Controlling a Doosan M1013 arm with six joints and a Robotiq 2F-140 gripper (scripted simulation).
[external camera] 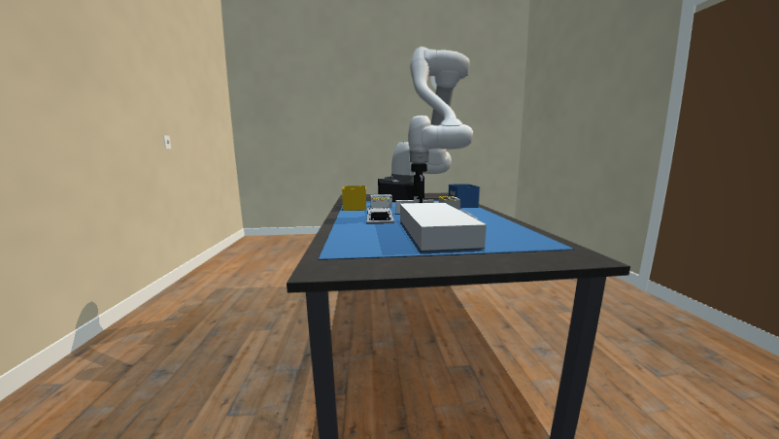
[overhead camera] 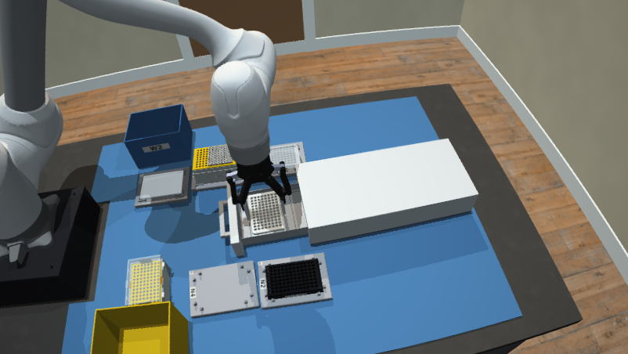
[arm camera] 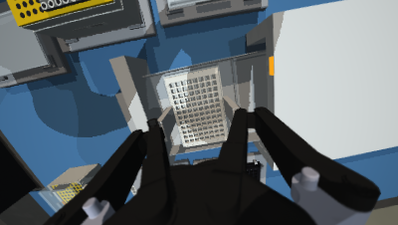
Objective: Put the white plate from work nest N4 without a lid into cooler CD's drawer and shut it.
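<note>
Now: hand 30 mm short of the drawer, 30 mm above it and 10 mm to the left of it. Round my hand: white cooler CD: 170 mm ahead, 30 mm to the right, 20 mm below; then white plate: 20 mm below; then black plate: 190 mm to the right, 40 mm below, 10 mm ahead.
</note>
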